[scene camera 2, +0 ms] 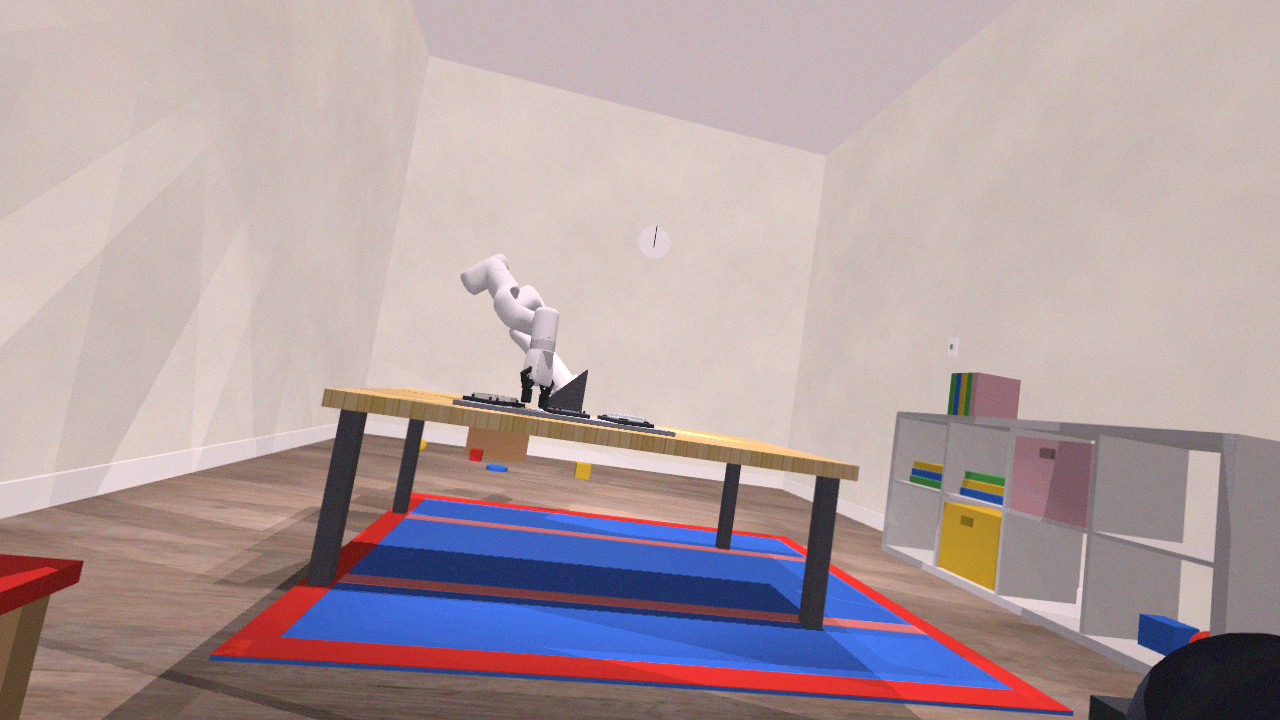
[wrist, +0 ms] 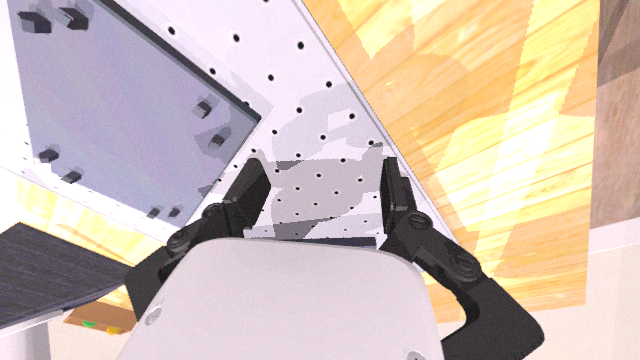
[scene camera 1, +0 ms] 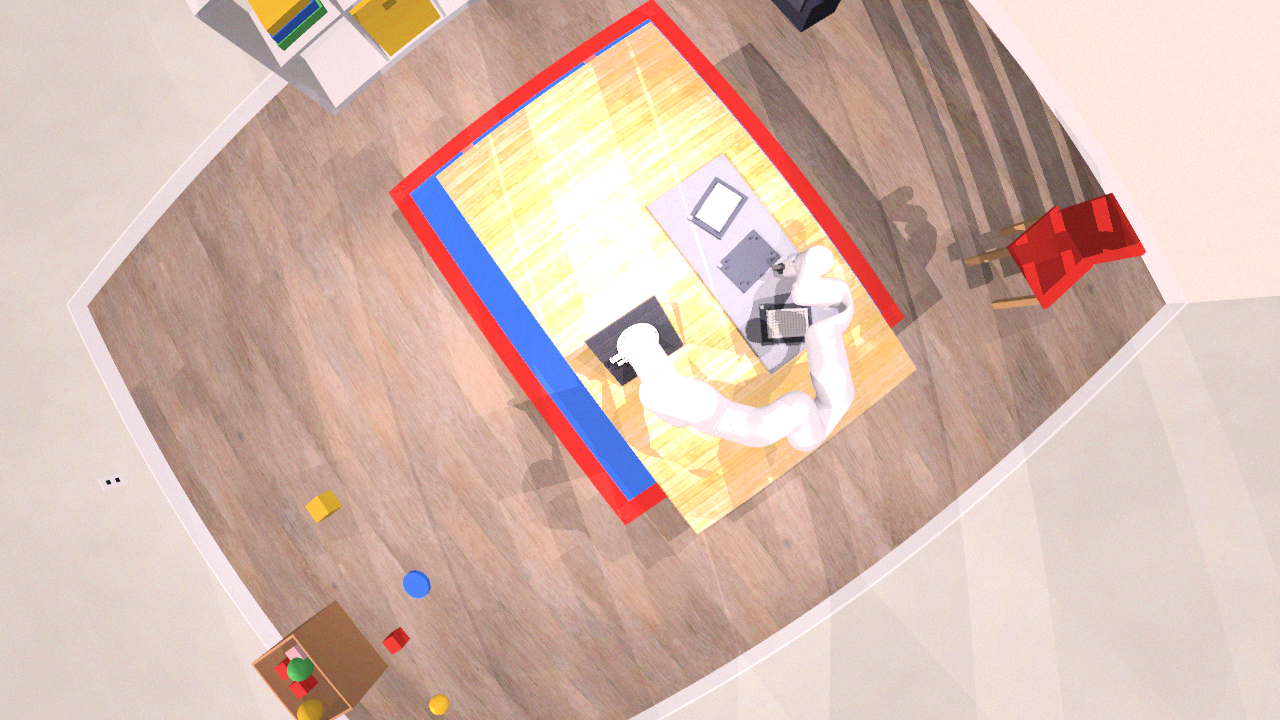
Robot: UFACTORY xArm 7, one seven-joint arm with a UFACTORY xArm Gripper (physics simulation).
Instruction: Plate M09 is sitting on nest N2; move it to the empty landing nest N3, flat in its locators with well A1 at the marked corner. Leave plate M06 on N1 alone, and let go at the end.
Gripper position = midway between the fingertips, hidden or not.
Observation:
My gripper (scene camera 2: 534,405) is open, holding nothing. Also in view: a dark-framed plate (scene camera 1: 781,323). I also see a white perforated board (scene camera 1: 705,251).
My gripper also shows in the wrist view (wrist: 320,172). The white perforated board shows as well in scene camera 2 (scene camera 2: 537,412) and in the wrist view (wrist: 323,155). The wrist view misses the dark-framed plate, which is hidden by my gripper.

